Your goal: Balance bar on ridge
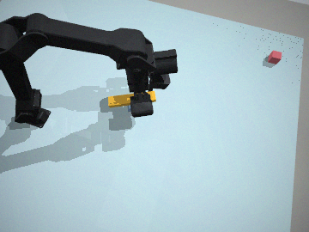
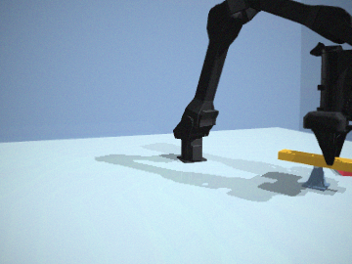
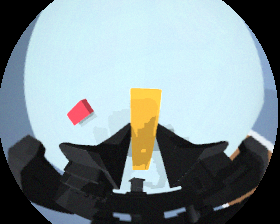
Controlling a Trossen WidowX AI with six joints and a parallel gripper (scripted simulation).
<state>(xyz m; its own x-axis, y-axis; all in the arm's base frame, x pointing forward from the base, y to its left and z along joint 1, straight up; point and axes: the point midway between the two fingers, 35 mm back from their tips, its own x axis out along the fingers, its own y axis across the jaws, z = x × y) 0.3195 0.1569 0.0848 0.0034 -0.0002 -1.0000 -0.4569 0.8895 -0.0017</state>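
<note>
Now: gripper tip 2 cm past the orange bar and 1 cm to the left of it. From my gripper tip the other things lie so: ridge: 2 cm behind, 1 cm to the right, 1 cm below; flat red block: 7 cm behind, 13 cm to the left, 4 cm below; small red cube: 42 cm ahead, 34 cm to the left, 3 cm below.
</note>
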